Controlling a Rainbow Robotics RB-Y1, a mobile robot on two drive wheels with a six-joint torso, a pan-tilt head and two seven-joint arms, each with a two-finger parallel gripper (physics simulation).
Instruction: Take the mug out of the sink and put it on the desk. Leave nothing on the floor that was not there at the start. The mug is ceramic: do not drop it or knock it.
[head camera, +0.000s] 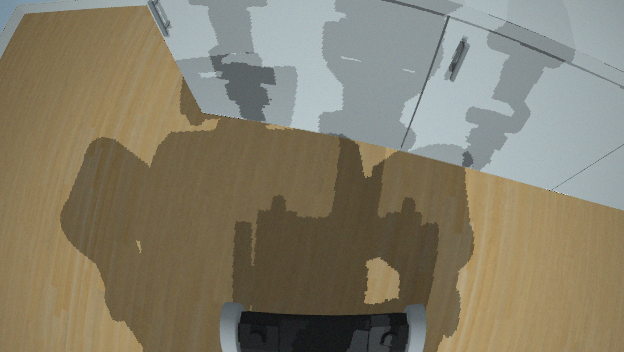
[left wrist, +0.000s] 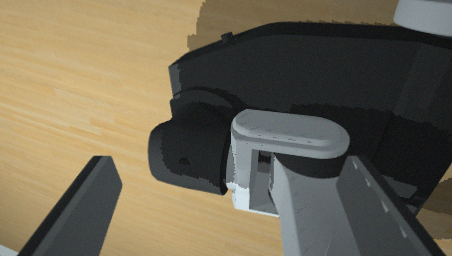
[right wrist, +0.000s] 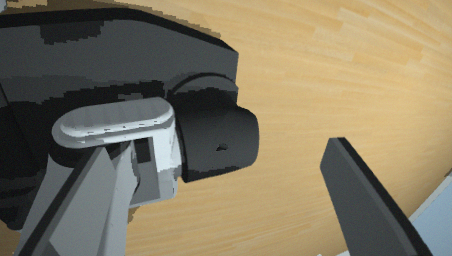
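Seen in the pictures: left gripper, fingertip midpoint: (left wrist: 229, 170); right gripper, fingertip midpoint: (right wrist: 218, 157); robot's base at its link origin: (head camera: 323, 335).
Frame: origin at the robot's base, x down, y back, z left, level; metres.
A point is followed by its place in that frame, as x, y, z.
The mug, the sink and the desk do not show in the head view or in either wrist view. My left gripper (left wrist: 229, 170) @[-0.574, 0.306, 0.259] is open, its two dark fingers wide apart in the left wrist view, with no object between them; it hangs beside my own base. My right gripper (right wrist: 218, 157) @[-0.584, 0.336, -0.252] is open in the same way in the right wrist view, with no object between its fingers. Neither gripper shows in the head view.
The head view looks down at the wooden floor (head camera: 525, 260) @[-0.001, -0.209, -0.736] and white cabinet fronts (head camera: 560, 125) @[-0.601, -0.477, -0.566] with metal handles (head camera: 457, 59). My dark base (head camera: 320, 332) @[-0.191, -0.026, 0.010] (left wrist: 310, 70) @[-0.169, 0.246, 0.161] (right wrist: 125, 55) @[-0.169, 0.308, -0.158] is at the bottom of the head view. My shadow falls on floor and cabinet.
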